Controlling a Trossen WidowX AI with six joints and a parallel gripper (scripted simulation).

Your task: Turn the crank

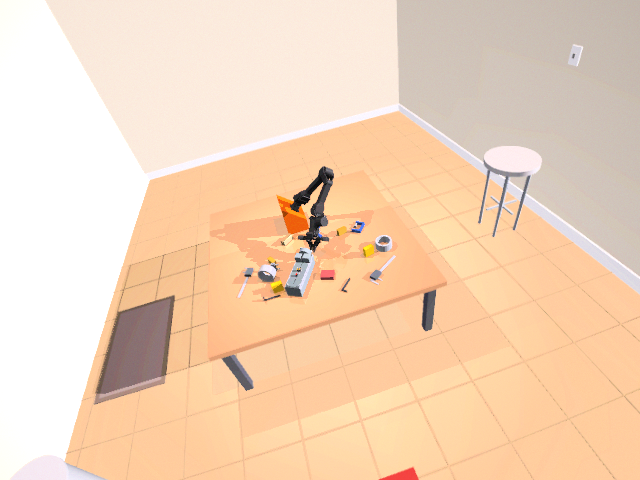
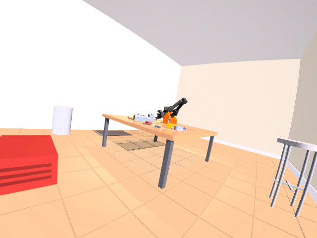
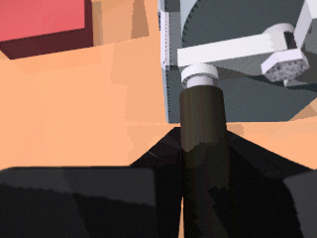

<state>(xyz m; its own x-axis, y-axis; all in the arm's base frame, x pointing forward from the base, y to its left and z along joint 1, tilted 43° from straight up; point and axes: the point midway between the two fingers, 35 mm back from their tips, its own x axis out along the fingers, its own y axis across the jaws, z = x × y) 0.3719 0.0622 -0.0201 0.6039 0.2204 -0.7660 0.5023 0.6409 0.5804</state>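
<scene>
Now: the dark crank handle 2 cm behind my gripper tip, 1 cm to the left of it and 3 cm above it. From my gripper tip the other things lie so: red pointer 16 cm ahead, 13 cm to the right, 2 cm above; then red block 17 cm ahead, 4 cm to the left, 5 cm below.
</scene>
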